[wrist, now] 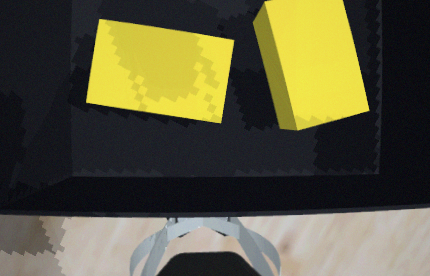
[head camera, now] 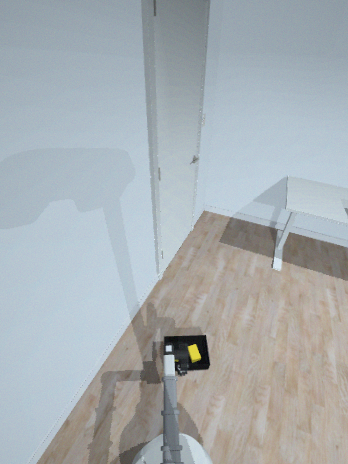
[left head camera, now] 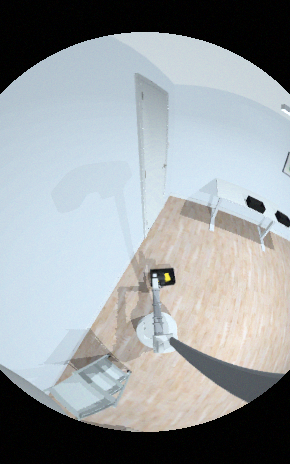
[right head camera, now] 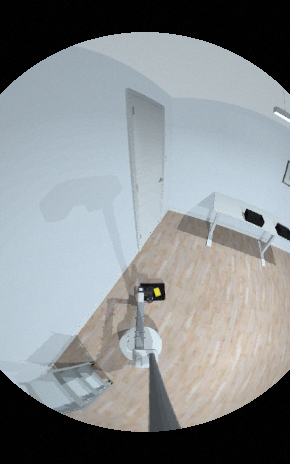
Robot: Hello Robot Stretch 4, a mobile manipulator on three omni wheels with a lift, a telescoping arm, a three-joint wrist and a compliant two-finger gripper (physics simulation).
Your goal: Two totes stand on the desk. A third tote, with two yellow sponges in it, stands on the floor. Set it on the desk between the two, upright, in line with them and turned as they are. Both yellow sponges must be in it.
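A white door is visible in the head camera view [head camera: 175, 46], in the left head camera view [left head camera: 151, 100] and in the right head camera view [right head camera: 144, 116]. The scene also includes a white desk [left head camera: 226, 190] and a black tote [head camera: 200, 340], while the gripper [wrist: 201, 201] is in view as well.
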